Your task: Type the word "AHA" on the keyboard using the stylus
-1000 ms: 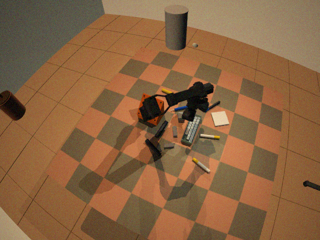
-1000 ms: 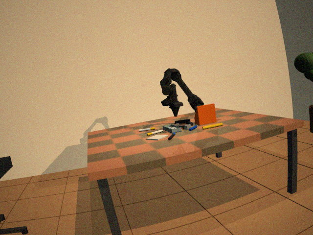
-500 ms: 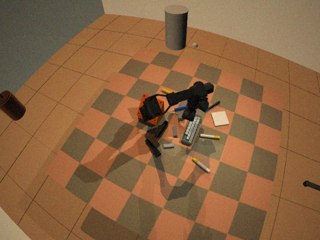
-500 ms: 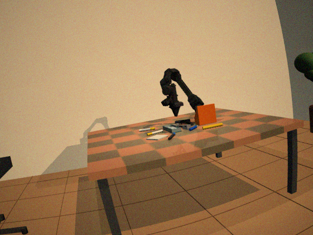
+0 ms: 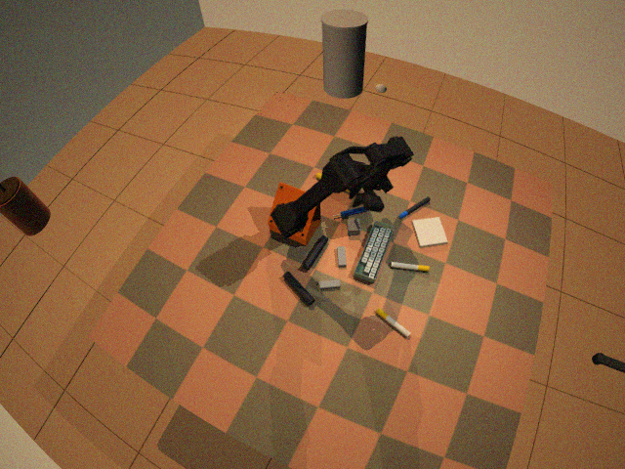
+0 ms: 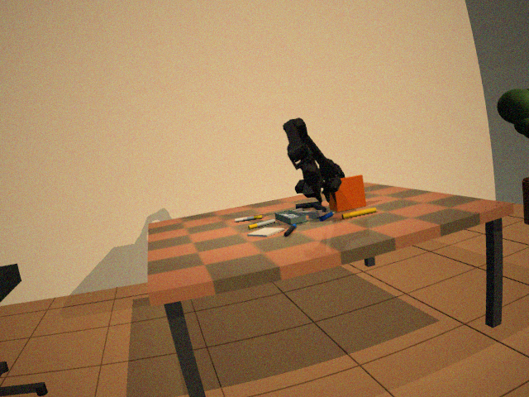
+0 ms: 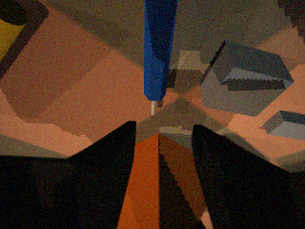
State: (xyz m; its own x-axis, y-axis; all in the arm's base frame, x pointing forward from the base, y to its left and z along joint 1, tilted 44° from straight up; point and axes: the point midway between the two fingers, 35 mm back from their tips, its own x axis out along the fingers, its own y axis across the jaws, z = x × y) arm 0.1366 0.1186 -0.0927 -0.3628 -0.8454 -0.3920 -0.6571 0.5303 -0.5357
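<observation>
The blue stylus lies 60 mm below my gripper tip, 20 mm behind it and 10 mm to the right of it. The rest, counted from my gripper tip: white pad 270 mm ahead, 60 mm below, 50 mm to the left; then blue-tipped dark pen 180 mm ahead, 100 mm to the left, 60 mm below; then yellow stick 100 mm behind, 90 mm to the left, 50 mm below.
</observation>
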